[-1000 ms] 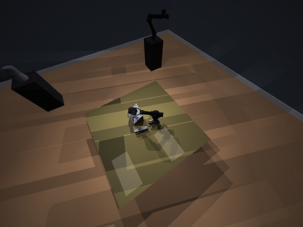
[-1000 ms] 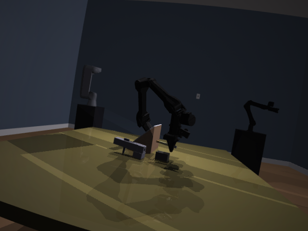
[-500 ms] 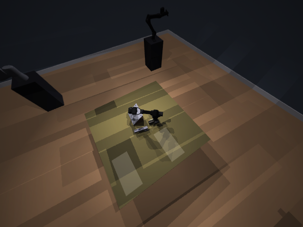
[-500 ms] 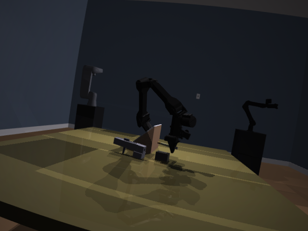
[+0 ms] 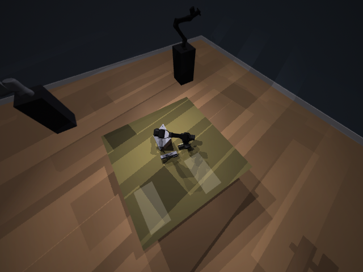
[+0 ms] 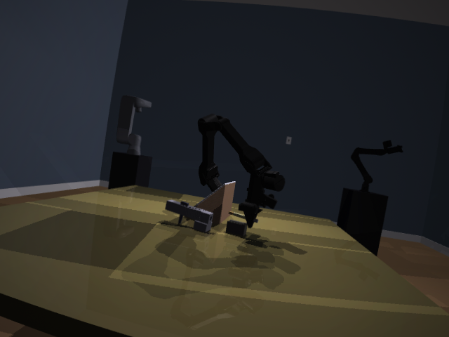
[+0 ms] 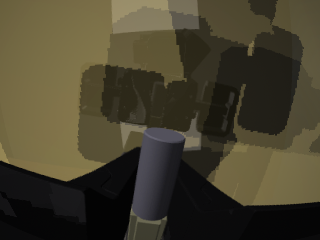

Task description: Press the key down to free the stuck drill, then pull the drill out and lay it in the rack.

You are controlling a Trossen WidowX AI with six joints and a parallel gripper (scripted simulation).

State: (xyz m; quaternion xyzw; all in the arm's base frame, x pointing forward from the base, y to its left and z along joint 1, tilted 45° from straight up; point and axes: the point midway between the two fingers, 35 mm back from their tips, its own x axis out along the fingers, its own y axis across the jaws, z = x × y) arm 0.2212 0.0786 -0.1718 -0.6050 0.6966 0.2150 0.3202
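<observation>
The drill is 4 cm to the right of my gripper tip, 3 cm above it and 1 cm behind it. The rest, counted from my gripper tip: dark key: 26 cm to the right, 3 cm ahead, 2 cm above; dark block: 5 cm to the right, 1 cm below, 1 cm behind; grey block-shaped holder: 23 cm to the right, 3 cm ahead, 2 cm above.
</observation>
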